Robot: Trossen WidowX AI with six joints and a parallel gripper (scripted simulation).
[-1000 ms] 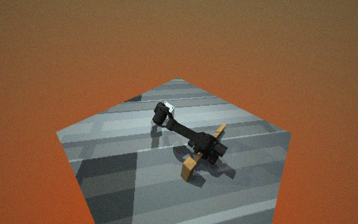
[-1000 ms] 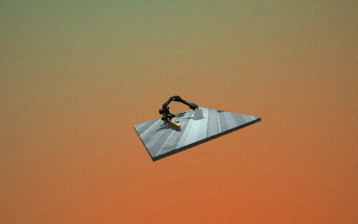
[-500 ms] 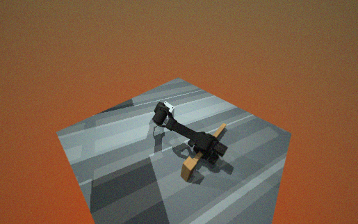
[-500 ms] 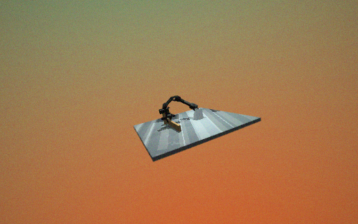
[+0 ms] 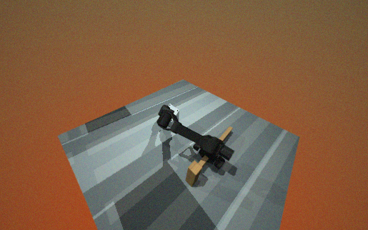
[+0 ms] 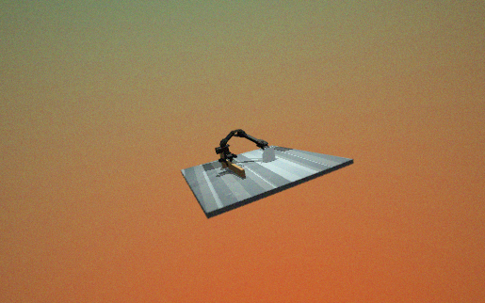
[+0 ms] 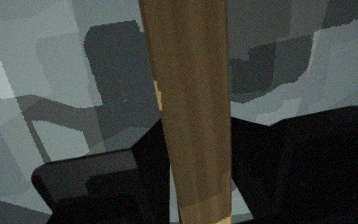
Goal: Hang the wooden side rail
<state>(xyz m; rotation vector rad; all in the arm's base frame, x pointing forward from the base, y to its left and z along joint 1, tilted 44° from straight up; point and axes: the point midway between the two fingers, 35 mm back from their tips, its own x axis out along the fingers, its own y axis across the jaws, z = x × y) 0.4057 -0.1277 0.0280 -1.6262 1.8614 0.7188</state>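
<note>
Right now the headboard post is 140 mm to the right of my gripper tip and 50 mm above it.
</note>
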